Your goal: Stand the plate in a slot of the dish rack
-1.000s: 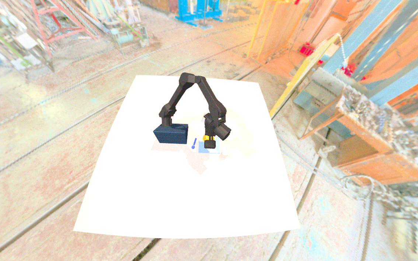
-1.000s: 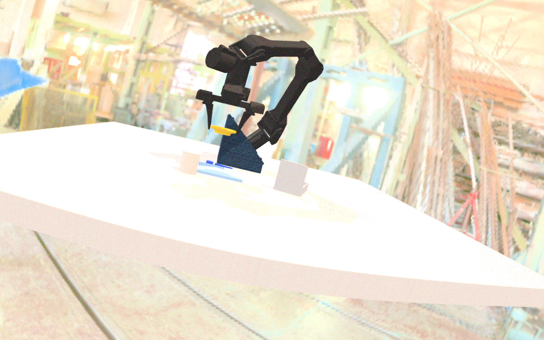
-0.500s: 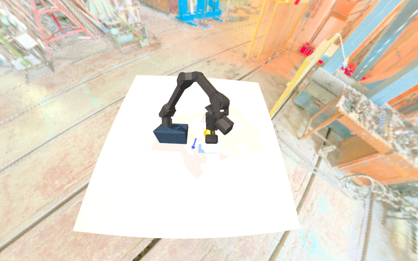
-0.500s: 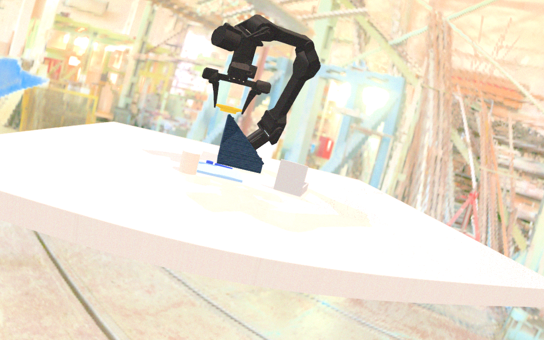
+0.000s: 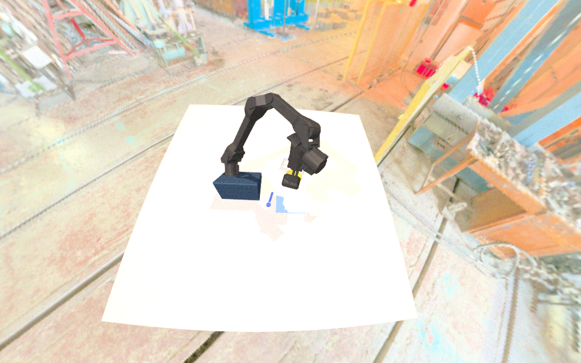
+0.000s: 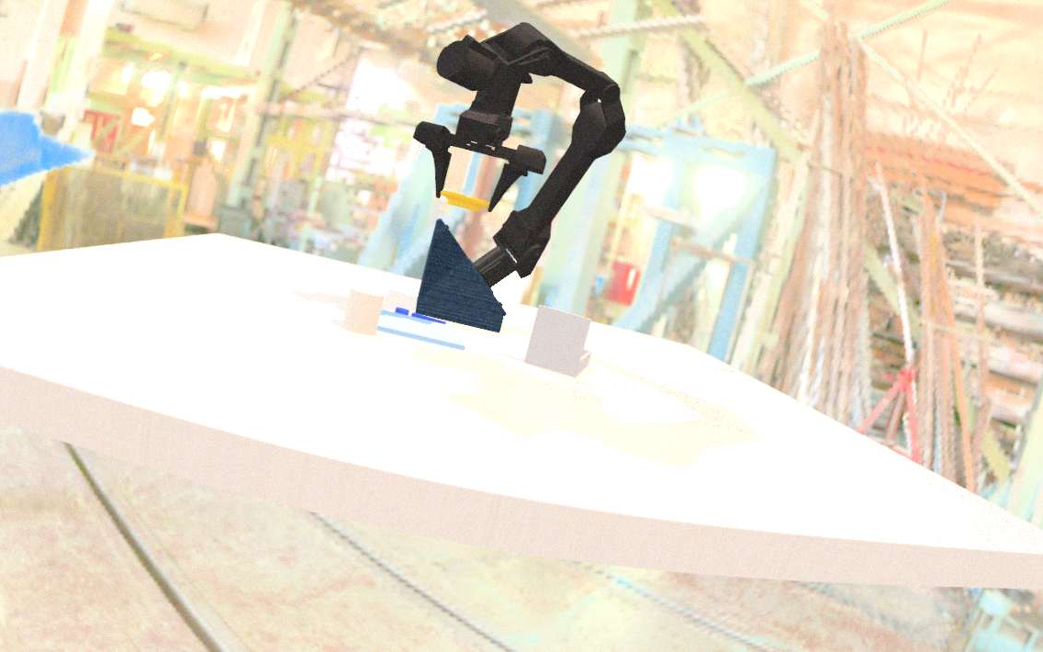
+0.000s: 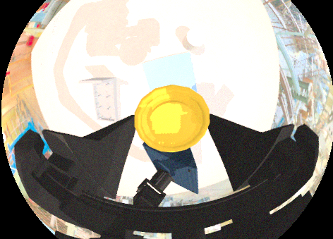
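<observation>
Right now my gripper tip is 5 cm short of the dish rack, 18 cm to the right of it and 16 cm above it. The rest, counted from my gripper tip: small blue utensil 10 cm behind, 1 cm to the right, 18 cm below; then yellow plate 1 cm above; then light blue mat 2 cm to the right, 18 cm below.
</observation>
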